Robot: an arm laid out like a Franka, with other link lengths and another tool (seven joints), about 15 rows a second.
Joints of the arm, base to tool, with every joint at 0 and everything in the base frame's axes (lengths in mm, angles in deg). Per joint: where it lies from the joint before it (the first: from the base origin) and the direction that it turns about. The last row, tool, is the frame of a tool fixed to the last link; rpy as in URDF.
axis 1: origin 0 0 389.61 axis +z
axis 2: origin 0 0 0 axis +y
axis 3: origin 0 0 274.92 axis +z
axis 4: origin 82.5 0 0 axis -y
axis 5: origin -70.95 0 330.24 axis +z
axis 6: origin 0 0 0 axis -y
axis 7: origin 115.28 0 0 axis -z
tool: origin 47 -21 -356.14 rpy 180 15.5 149.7
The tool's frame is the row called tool.
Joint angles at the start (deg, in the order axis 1, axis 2, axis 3, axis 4, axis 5, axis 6, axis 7):
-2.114 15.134 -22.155 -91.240 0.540 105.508 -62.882
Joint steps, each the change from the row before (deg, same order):
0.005 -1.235 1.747 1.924 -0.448 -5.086 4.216
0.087 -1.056 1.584 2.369 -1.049 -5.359 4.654
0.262 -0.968 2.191 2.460 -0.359 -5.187 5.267
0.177 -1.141 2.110 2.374 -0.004 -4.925 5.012
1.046 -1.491 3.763 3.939 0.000 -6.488 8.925
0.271 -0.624 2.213 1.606 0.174 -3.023 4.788
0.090 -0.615 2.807 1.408 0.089 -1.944 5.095
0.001 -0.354 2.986 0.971 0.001 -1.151 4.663
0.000 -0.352 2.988 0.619 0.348 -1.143 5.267
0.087 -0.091 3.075 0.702 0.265 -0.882 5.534
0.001 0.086 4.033 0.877 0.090 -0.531 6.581
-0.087 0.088 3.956 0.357 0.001 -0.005 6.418
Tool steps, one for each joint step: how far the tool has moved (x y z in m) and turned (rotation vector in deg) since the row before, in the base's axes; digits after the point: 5 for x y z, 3 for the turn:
-0.00852 0.02035 0.01456 1.021 1.521 -2.658
-0.01144 0.01475 0.01653 0.072 1.814 -3.080
-0.00820 0.02432 0.01690 0.399 1.433 -3.059
-0.00936 0.02363 0.01890 0.432 1.091 -2.964
-0.00865 0.04396 0.03099 -0.145 0.735 -4.312
-0.00723 0.02259 0.01193 -0.037 0.648 -2.354
-0.00244 0.02411 0.01233 -0.307 -0.173 -2.190
-0.00093 0.02404 0.00819 -0.359 -0.246 -1.660
-0.00406 0.02558 0.00569 -0.132 0.091 -2.197
-0.00368 0.02600 0.00452 -0.286 0.037 -2.281
-0.00306 0.03175 0.00512 -0.466 -0.317 -2.479
-0.00402 0.02977 0.00261 -0.473 -0.331 -2.504

